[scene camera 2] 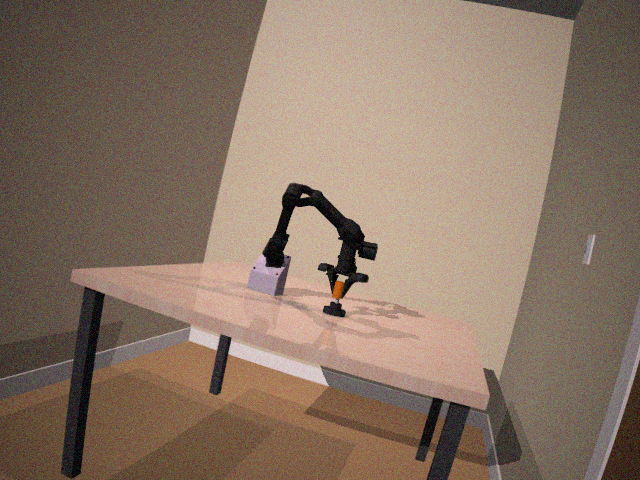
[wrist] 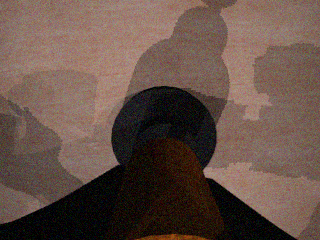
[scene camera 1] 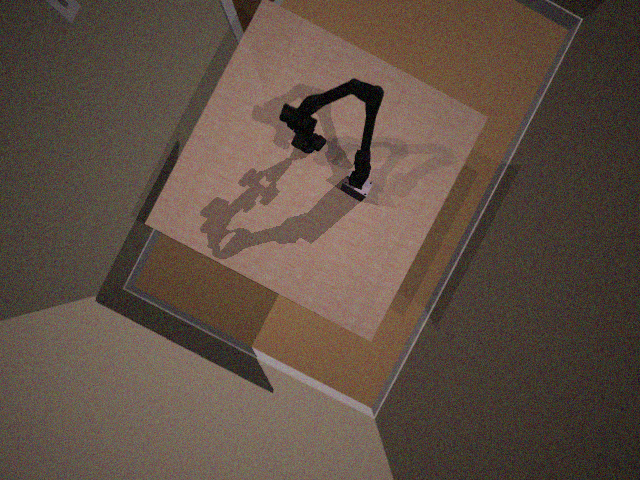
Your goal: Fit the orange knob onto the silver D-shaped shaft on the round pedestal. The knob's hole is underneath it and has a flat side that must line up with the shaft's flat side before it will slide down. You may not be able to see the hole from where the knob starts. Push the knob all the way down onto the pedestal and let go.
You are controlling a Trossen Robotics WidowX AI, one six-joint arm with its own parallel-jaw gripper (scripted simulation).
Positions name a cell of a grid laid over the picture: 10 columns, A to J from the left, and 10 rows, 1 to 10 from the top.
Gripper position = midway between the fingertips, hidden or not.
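Note:
There's a dark round pedestal (wrist: F5) here, and there's an orange knob as well. The gripper (scene camera 2: F7) carries the orange knob, and you'd also see the gripper (wrist: F8) from the wrist.

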